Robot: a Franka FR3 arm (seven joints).
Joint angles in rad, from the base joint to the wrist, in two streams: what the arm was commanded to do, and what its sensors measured. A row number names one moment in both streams.
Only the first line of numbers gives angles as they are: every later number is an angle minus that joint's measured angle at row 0.
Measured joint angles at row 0:
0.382, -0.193, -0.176, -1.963, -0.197, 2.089, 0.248
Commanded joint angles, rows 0 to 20:
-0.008, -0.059, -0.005, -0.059, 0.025, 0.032, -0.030
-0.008, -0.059, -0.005, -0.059, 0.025, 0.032, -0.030
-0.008, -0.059, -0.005, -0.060, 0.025, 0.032, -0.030
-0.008, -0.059, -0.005, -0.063, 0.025, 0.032, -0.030
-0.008, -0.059, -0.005, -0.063, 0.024, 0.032, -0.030
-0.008, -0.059, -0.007, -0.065, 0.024, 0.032, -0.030
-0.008, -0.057, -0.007, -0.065, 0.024, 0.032, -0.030
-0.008, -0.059, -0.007, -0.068, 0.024, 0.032, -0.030
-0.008, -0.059, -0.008, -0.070, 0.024, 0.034, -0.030
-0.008, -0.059, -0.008, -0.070, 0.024, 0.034, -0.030
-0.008, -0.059, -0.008, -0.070, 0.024, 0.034, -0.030
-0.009, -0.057, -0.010, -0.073, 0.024, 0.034, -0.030
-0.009, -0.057, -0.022, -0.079, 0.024, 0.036, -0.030
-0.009, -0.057, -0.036, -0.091, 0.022, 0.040, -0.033
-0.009, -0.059, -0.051, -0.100, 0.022, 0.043, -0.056
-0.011, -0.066, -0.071, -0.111, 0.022, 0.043, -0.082
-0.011, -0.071, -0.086, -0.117, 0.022, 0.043, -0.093
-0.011, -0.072, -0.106, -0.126, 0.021, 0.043, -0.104
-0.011, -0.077, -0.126, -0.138, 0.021, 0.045, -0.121
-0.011, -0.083, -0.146, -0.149, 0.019, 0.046, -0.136
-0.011, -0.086, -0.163, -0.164, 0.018, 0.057, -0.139
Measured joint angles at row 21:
-0.002, -0.026, -0.126, -0.103, 0.001, 0.018, -0.093
